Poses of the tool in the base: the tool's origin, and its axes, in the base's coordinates. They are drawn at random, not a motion.
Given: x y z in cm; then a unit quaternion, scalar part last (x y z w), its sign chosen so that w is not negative.
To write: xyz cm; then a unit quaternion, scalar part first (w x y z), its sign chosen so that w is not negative. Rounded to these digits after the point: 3 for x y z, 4 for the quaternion.
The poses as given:
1: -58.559 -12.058 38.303 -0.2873 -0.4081 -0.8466 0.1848
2: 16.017 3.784 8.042 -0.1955 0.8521 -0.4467 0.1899
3: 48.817 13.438 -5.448 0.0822 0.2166 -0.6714 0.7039
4: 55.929 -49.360 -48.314 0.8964 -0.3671 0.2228 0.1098
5: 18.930 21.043 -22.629 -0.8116 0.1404 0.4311 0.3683
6: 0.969 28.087 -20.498 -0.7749 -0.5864 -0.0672 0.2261
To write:
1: -58.559 -12.058 38.303 0.1848 -0.2873 -0.4081 -0.8466
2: 16.017 3.784 8.042 0.1899 -0.1955 0.8521 -0.4467
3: 48.817 13.438 -5.448 0.7039 0.0822 0.2166 -0.6714
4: 55.929 -49.360 -48.314 0.1098 0.8964 -0.3671 0.2228
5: 18.930 21.043 -22.629 0.3683 -0.8116 0.1404 0.4311
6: 0.969 28.087 -20.498 0.2261 -0.7749 -0.5864 -0.0672
